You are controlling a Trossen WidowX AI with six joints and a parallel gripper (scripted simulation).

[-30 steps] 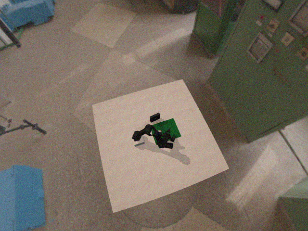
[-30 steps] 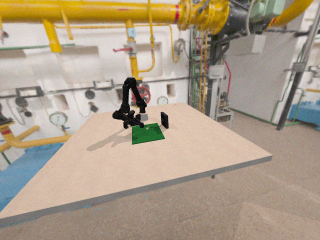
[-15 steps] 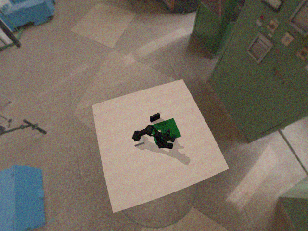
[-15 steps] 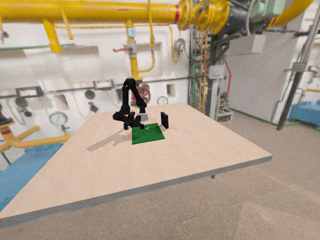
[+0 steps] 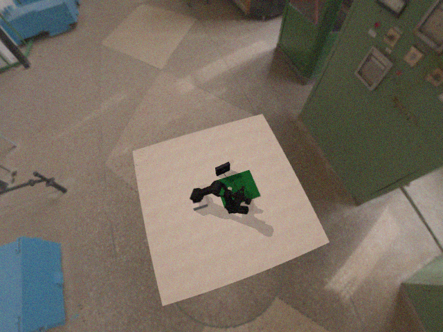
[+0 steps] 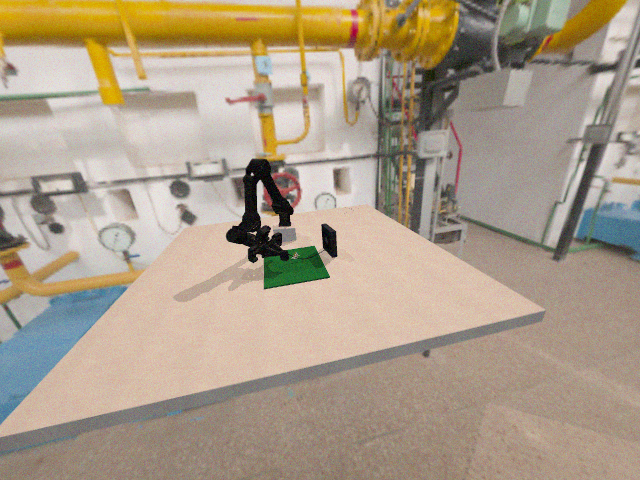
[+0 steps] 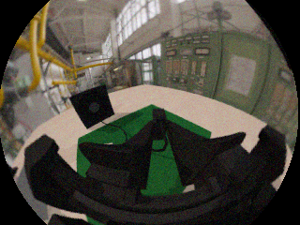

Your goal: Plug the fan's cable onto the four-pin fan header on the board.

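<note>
The green board lies 80 mm below my gripper tip, 40 mm to the left of it and 30 mm behind it. Also, from my gripper tip: dark plug (10 mm to the left, 10 mm below); then black fan (190 mm to the left, 110 mm behind, 10 mm below).
</note>
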